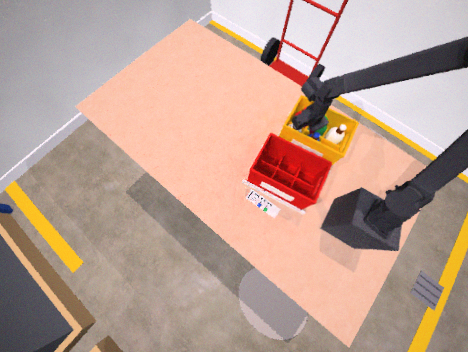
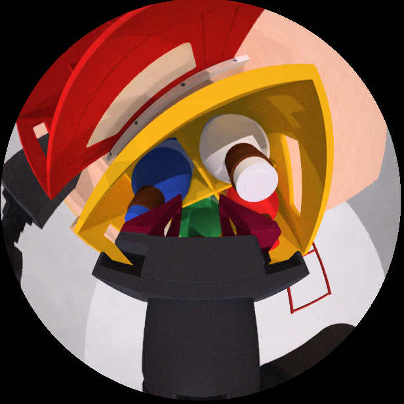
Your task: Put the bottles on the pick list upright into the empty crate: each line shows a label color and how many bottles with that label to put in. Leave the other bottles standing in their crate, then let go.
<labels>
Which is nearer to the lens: the white-topped bottle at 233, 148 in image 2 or the green bottle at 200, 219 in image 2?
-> The white-topped bottle.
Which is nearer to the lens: the green bottle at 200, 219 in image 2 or the blue bottle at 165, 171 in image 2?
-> The blue bottle.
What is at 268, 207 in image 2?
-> A red bottle.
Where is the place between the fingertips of the gripper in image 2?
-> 200, 199
</labels>
